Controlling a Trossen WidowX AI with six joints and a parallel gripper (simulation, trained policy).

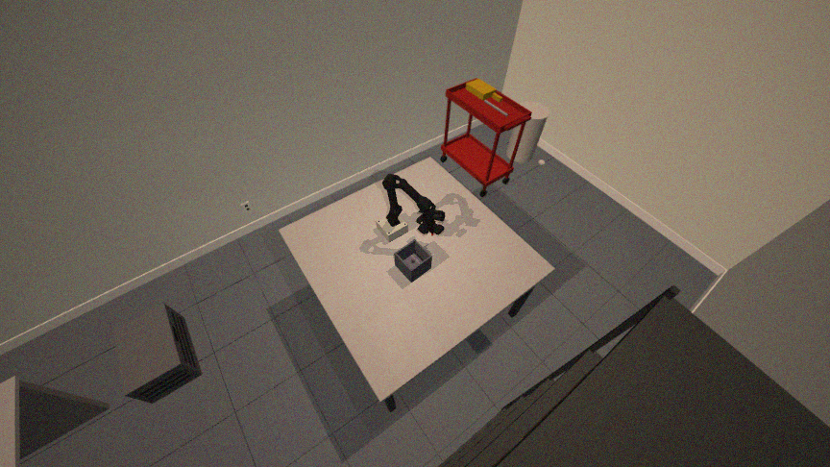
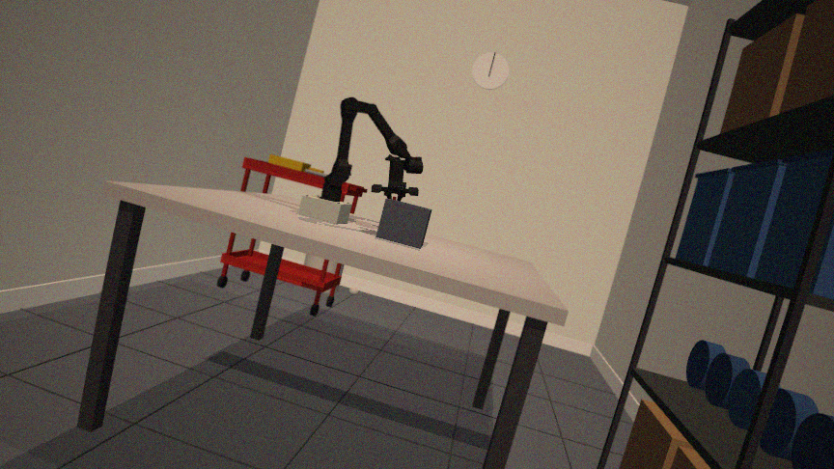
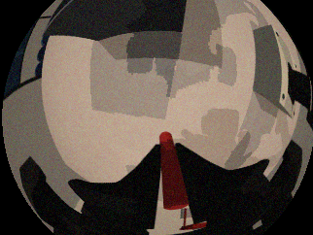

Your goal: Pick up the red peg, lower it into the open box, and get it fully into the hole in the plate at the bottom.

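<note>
The grey plate lies 110 mm ahead of my gripper tip, 200 mm to the right of it and 40 mm below it. From my gripper tip the other things lie so: red peg (20 mm above).
</note>
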